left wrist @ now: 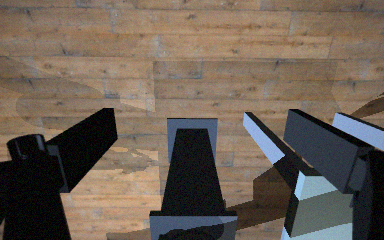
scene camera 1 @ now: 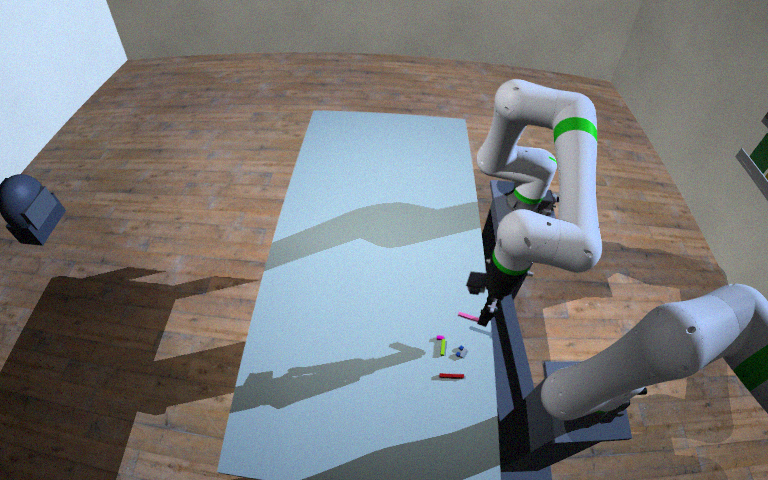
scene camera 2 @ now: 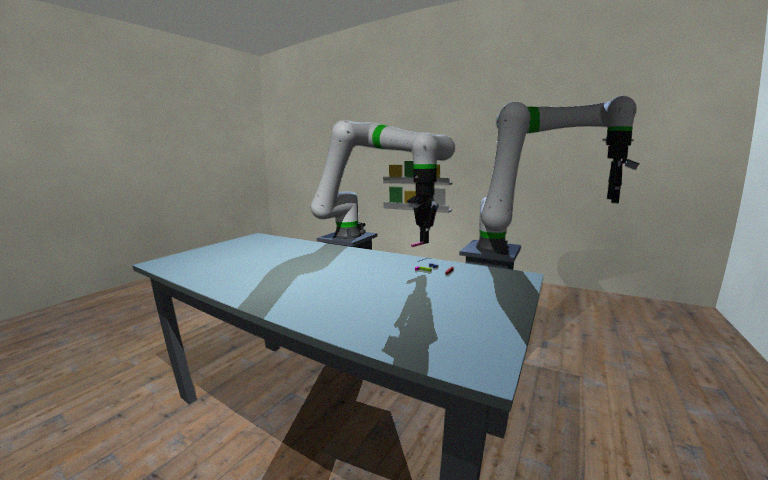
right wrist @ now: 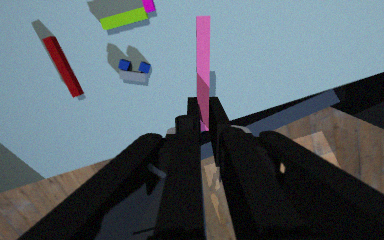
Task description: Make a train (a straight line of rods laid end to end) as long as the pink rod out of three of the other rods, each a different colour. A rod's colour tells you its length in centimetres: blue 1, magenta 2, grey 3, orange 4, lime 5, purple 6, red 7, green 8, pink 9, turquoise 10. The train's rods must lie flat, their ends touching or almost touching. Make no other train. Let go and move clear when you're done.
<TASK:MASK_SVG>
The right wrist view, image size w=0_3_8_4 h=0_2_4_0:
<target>my right gripper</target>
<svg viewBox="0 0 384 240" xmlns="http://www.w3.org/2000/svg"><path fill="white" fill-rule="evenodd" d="M209 97L209 133L216 167L220 167L219 182L222 180L236 240L384 240L383 193L281 133L268 130L260 132L259 137L256 137L246 127L231 125L218 97ZM197 97L188 97L187 115L180 115L175 118L175 127L167 130L165 138L156 133L146 133L138 137L17 240L129 240L163 183L164 187L153 236L148 236L146 240L206 240L201 179L201 123Z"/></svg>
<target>red rod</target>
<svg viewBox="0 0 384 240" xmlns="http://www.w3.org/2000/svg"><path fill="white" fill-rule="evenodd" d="M42 39L72 97L84 94L56 37L49 36Z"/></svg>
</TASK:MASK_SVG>
